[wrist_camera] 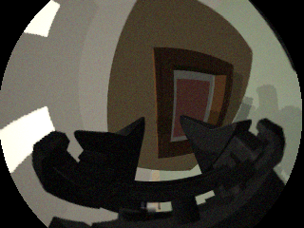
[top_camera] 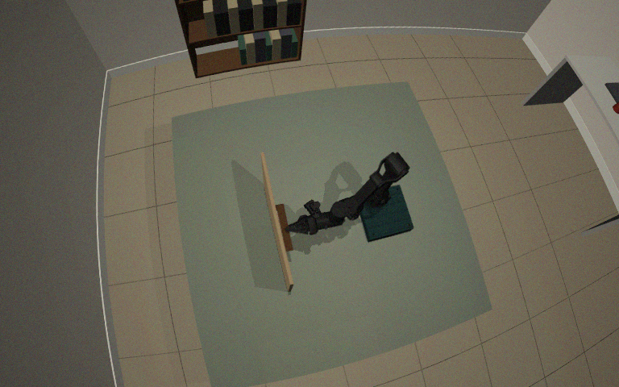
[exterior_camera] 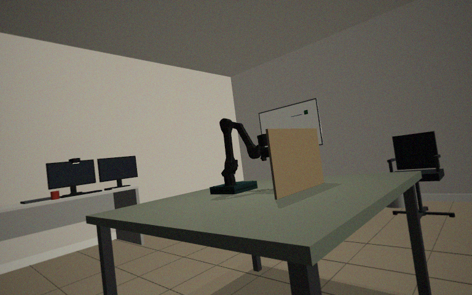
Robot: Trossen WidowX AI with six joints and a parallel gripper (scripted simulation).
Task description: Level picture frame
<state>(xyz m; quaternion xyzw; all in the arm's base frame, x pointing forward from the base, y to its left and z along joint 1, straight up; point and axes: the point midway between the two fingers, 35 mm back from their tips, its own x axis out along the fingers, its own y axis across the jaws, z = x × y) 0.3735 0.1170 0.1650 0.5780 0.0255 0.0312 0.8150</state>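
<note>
Now: the brown picture frame 1 cm ahead of my gripper tip, 2 cm to the right of it and 5 cm below it. The rest, counted from my gripper tip: tan wall board: 2 cm ahead, 3 cm to the right, 6 cm below.
</note>
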